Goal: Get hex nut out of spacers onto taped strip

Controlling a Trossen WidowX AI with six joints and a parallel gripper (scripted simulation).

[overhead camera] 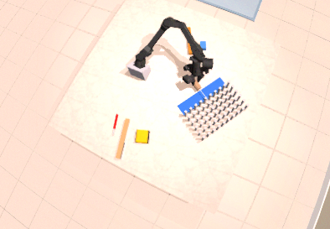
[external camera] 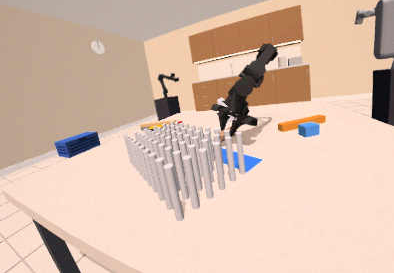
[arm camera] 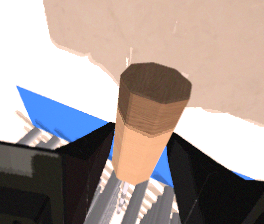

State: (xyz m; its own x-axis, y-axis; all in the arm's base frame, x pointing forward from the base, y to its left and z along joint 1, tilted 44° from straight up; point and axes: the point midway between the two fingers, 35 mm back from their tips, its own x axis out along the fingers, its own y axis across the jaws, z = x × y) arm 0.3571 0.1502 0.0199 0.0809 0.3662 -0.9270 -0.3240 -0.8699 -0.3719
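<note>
Right now the blue taped strip is 80 mm ahead of my gripper tip, 30 mm to the right of it and 40 mm below it. Also, from my gripper tip: orange bar: 210 mm behind, 280 mm to the left, 20 mm below; then blue block: 110 mm behind, 290 mm to the left, 20 mm below; then yellow block: 100 mm behind, 480 mm to the right, 10 mm below.
</note>
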